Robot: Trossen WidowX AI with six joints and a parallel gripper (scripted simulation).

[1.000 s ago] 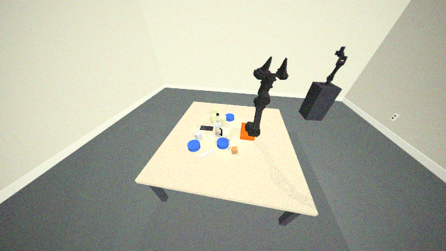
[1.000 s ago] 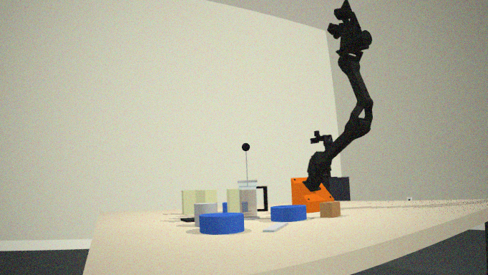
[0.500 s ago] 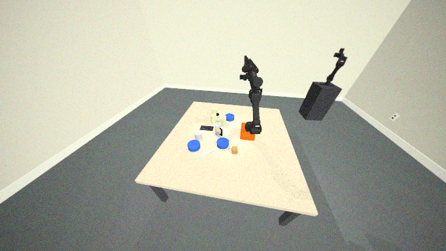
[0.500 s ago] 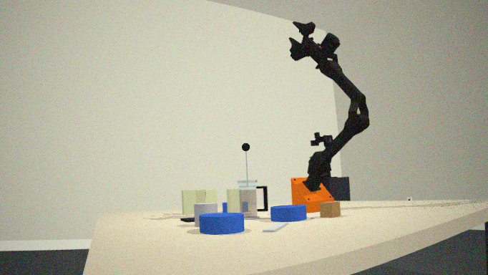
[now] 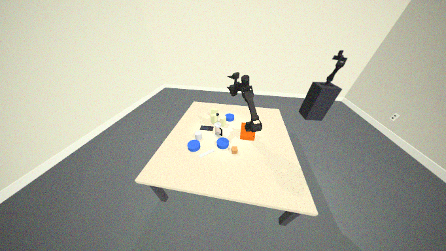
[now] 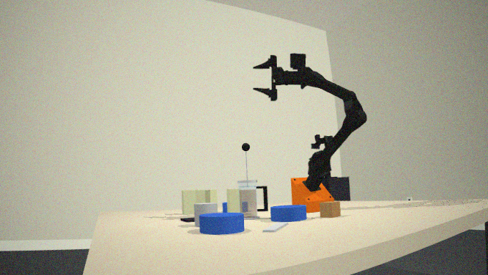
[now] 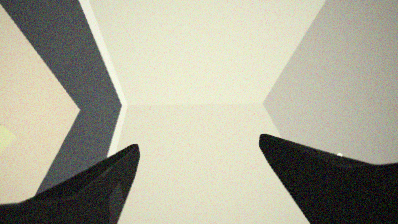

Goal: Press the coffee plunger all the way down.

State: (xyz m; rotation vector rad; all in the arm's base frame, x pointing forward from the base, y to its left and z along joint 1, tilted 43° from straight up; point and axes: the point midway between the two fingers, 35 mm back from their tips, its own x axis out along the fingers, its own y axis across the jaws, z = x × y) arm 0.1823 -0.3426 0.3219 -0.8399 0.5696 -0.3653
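Now: gripper tip 43 cm above the glass coffee press, 7 cm short of it and 6 cm to the right of it. From my gripper tip the other things lie so: brown cube: 54 cm below, 28 cm to the left, 10 cm behind; dark flat slab: 56 cm below, 22 cm ahead, 4 cm to the right; grey cylinder: 53 cm below, 28 cm ahead, 12 cm to the left.
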